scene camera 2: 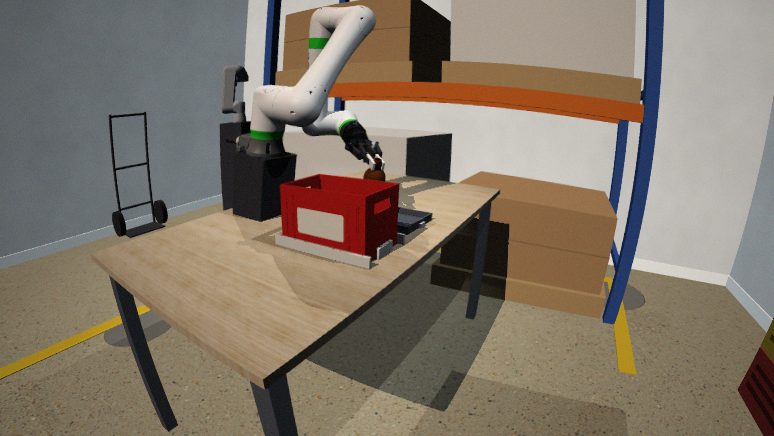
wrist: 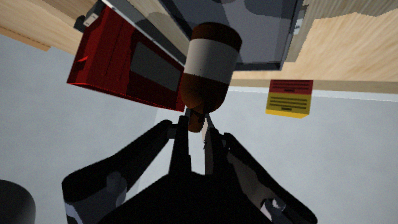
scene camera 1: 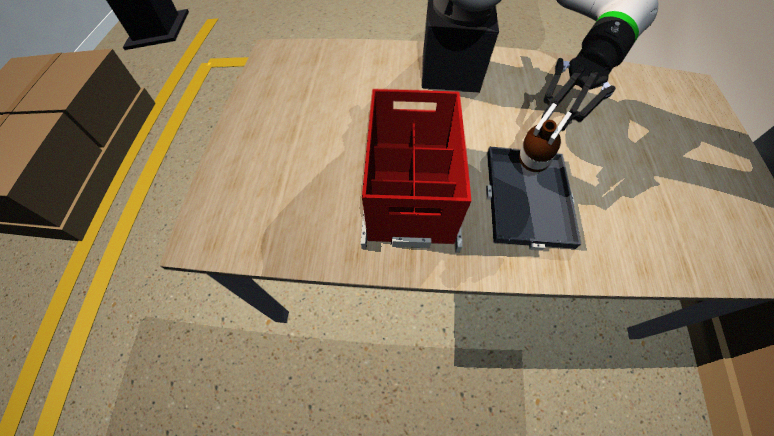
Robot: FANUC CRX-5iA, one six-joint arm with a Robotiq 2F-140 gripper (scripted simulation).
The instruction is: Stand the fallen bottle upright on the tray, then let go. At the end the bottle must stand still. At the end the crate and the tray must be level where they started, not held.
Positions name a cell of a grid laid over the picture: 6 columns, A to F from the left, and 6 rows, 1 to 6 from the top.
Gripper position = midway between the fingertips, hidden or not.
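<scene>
Dark grey tray (scene camera 1: E3). Red crate (scene camera 1: D3), (scene camera 2: C4). Brown bottle (scene camera 1: E3), (wrist: D2). My gripper (scene camera 1: E2), (scene camera 2: C3), (wrist: C4).
</scene>
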